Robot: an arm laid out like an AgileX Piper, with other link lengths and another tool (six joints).
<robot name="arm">
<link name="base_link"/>
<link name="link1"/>
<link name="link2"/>
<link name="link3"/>
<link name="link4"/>
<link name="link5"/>
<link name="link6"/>
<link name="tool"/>
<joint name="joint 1" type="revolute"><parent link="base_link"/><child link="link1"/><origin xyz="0 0 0.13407"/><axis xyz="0 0 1"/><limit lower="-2.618" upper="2.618"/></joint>
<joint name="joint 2" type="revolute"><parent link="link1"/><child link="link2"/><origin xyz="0 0 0"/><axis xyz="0 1 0"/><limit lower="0" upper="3.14"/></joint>
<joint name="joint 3" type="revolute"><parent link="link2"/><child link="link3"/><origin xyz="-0.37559 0 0.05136"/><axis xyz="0 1 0"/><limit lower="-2.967" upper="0"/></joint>
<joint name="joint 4" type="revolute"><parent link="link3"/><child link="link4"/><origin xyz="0.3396 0 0.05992"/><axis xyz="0.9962 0 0.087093"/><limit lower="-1.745" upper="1.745"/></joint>
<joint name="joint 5" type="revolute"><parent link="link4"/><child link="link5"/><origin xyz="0 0 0"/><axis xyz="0 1 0"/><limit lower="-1.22" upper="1.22"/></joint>
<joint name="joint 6" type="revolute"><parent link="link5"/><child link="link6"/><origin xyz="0.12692 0 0.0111"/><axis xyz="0.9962 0 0.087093"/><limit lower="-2.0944" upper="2.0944"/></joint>
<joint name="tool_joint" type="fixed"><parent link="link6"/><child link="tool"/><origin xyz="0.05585 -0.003 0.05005" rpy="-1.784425 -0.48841 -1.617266"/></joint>
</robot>
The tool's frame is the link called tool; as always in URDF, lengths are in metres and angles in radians.
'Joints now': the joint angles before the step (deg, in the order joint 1, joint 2, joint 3, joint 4, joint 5, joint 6). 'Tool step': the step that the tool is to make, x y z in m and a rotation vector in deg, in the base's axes. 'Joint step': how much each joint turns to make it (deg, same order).
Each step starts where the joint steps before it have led.
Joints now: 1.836, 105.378, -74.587, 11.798, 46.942, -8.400
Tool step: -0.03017, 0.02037, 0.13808, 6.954, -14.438, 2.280
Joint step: -0.001, -13.460, -0.016, 9.508, 0.070, -6.053
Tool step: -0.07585, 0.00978, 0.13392, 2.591, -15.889, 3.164
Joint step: 0.000, -15.564, 1.132, 5.206, -0.057, -5.011
